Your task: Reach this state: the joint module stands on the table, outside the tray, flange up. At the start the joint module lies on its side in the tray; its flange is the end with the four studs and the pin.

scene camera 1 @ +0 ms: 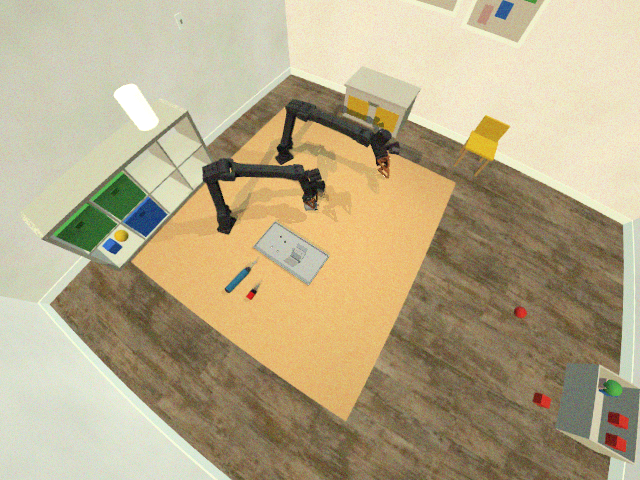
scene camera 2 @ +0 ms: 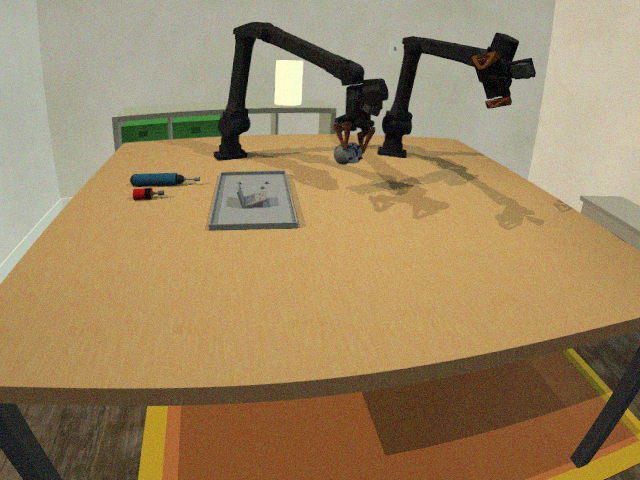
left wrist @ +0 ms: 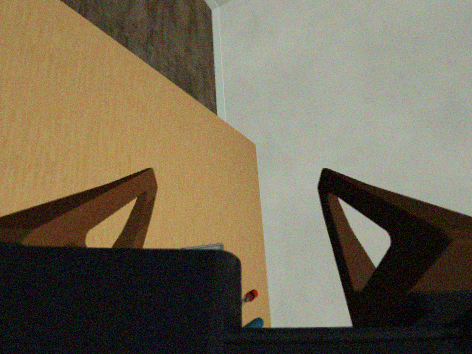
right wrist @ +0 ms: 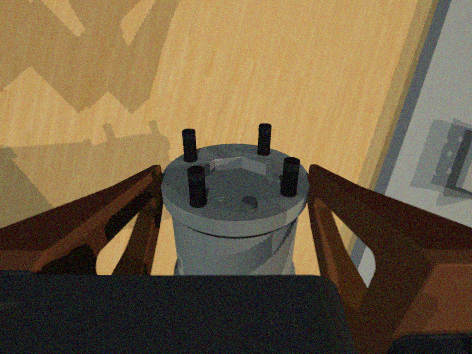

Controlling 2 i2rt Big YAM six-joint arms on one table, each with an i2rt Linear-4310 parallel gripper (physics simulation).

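Seen in the pictures: left gripper, fingertip midpoint: (scene camera 1: 387, 175) (scene camera 2: 487, 88) (left wrist: 237, 177); right gripper, fingertip midpoint: (scene camera 1: 315, 205) (scene camera 2: 353, 151) (right wrist: 235, 177); left arm's base, origin of the base link: (scene camera 1: 284, 158) (scene camera 2: 392, 154); right arm's base, origin of the base link: (scene camera 1: 227, 225) (scene camera 2: 230, 156).
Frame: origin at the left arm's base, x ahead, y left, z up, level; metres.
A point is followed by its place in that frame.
Observation:
My right gripper (scene camera 2: 353, 138) is shut on the grey joint module (scene camera 2: 347, 153) {x 0.559, y -0.123, z 0.130 m} at the far side of the table, to the right of the tray (scene camera 2: 252, 198) {x 0.711, y -0.358, z 0.019 m} and outside it. In the right wrist view the fingers (right wrist: 234, 171) {x 0.543, y -0.107, z 0.133 m} clamp the flange rim, and the four black studs and the pin on the module (right wrist: 234, 201) {x 0.536, y -0.107, z 0.148 m} point away from the wrist. The module hangs tilted, low over the table; I cannot tell whether it touches. In scene camera 1 it shows under the gripper (scene camera 1: 311, 205) {x 0.543, y -0.107, z 0.133 m}. My left gripper (scene camera 2: 490, 81) {x 0.747, y 0.218, z 0.386 m} (left wrist: 237, 177) {x 0.747, y 0.218, z 0.386 m} is open and empty, raised high at the right.
The grey tray (scene camera 1: 292, 251) {x 0.677, y -0.364, z 0.021 m} holds a small bracket (scene camera 2: 251, 197) {x 0.705, y -0.363, z 0.019 m} and some small parts. A blue screwdriver (scene camera 2: 157, 178) {x 0.649, y -0.709, z 0.030 m} and a red tool (scene camera 2: 144, 193) {x 0.765, y -0.686, z 0.024 m} lie left of the tray. The left arm's base (scene camera 2: 393, 147) {x 0.041, y 0.004, z 0.039 m} stands just right of the module.

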